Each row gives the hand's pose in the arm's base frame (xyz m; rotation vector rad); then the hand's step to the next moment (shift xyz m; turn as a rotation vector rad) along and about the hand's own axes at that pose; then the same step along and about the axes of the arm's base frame.
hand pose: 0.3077 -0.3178 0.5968 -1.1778 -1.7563 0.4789
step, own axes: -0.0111 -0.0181 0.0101 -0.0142 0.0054 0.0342
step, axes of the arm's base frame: -0.0167 -0.0163 0.0029 -0.0251 -0.0041 -0.0274
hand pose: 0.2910 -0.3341 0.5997 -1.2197 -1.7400 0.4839
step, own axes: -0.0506 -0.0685 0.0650 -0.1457 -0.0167 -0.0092
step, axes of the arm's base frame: -0.0869 -0.0625 -0.0048 0.0107 -0.1377 -0.0501
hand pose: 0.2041 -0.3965 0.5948 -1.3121 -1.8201 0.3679
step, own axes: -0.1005 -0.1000 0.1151 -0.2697 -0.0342 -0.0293
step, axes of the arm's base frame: -0.1418 -0.1036 -0.0500 0.0271 -0.2590 -0.0832
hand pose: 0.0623 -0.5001 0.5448 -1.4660 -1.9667 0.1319
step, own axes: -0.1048 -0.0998 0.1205 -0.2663 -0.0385 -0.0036
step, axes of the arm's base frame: -0.1342 -0.0923 -0.0945 0.0086 -0.2499 -0.0995
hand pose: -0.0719 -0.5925 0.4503 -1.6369 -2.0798 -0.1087
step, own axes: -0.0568 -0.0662 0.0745 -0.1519 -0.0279 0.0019
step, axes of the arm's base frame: -0.0766 -0.0429 -0.0739 -0.0019 -0.1428 -0.0589
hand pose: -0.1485 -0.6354 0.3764 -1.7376 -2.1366 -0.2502
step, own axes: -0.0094 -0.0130 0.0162 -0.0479 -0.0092 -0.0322
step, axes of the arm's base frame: -0.0139 -0.0055 -0.0173 0.0047 -0.0571 0.0115
